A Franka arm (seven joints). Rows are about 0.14 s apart.
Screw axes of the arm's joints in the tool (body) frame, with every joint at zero. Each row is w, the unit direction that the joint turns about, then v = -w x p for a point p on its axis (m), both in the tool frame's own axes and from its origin. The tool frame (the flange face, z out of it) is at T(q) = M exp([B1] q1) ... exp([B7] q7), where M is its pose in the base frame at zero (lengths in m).
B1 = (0, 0, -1, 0.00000, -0.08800, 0.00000)
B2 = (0, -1, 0, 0.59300, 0.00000, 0.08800)
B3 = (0, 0, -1, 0.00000, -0.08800, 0.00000)
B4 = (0, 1, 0, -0.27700, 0.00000, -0.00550)
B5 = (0, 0, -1, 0.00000, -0.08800, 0.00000)
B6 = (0, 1, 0, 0.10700, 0.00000, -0.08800)
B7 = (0, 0, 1, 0.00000, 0.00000, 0.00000)
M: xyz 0.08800 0.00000 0.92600 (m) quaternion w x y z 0 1 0 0
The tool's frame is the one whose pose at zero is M.
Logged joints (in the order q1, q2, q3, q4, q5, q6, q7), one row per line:
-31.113, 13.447, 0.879, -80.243, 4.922, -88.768, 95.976
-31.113, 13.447, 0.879, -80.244, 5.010, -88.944, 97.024
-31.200, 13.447, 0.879, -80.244, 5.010, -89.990, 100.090
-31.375, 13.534, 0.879, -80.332, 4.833, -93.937, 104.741
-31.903, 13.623, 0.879, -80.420, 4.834, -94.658, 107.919
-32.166, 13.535, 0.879, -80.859, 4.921, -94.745, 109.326
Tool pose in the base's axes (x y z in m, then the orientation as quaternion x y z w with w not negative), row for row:
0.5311, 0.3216, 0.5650, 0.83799, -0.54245, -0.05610, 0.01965
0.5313, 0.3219, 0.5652, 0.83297, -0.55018, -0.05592, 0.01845
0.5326, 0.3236, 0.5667, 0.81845, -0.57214, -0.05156, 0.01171
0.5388, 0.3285, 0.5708, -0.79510, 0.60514, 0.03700, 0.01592
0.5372, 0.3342, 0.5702, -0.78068, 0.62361, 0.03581, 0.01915
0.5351, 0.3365, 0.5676, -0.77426, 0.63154, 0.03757, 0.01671
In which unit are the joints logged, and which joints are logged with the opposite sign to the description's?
The joints are logged in degrees. Opposite sign: q1, q3, q6.
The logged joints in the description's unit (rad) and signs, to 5 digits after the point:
0.54302, 0.23469, -0.01534, -1.40050, 0.08591, 1.54929, 1.67510
0.54302, 0.23469, -0.01534, -1.40052, 0.08744, 1.55237, 1.69339
0.54454, 0.23469, -0.01534, -1.40052, 0.08744, 1.57062, 1.74690
0.54760, 0.23621, -0.01534, -1.40206, 0.08435, 1.63951, 1.82808
0.55681, 0.23777, -0.01534, -1.40359, 0.08437, 1.65209, 1.88354
0.56140, 0.23623, -0.01534, -1.41126, 0.08589, 1.65361, 1.90810

